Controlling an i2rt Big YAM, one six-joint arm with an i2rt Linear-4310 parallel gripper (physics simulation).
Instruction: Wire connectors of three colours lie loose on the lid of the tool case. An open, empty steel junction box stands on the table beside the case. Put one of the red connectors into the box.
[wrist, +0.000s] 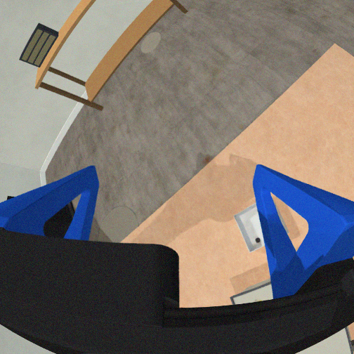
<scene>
In view: my gripper (175, 173) and a steel junction box (247, 220).
</scene>
